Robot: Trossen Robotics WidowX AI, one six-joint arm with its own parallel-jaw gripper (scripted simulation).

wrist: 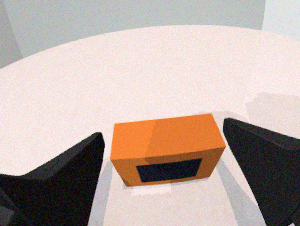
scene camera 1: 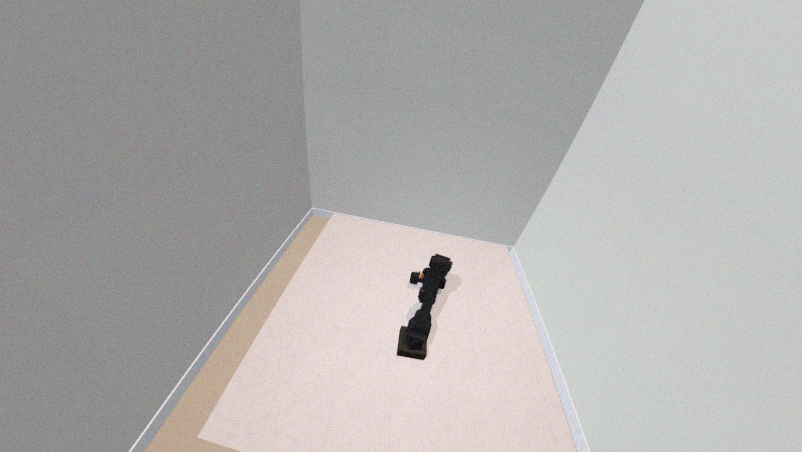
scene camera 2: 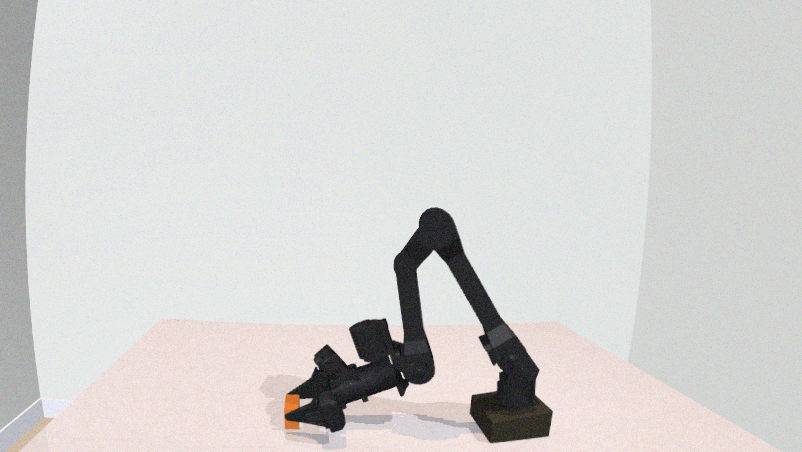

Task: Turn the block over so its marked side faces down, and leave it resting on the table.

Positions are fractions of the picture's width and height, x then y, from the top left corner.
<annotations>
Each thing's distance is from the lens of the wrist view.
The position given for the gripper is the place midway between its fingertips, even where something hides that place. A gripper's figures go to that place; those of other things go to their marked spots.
gripper (wrist: 0.55,0.59): 0.10 m
orange block (wrist: 0.60,0.66): 0.08 m
</annotations>
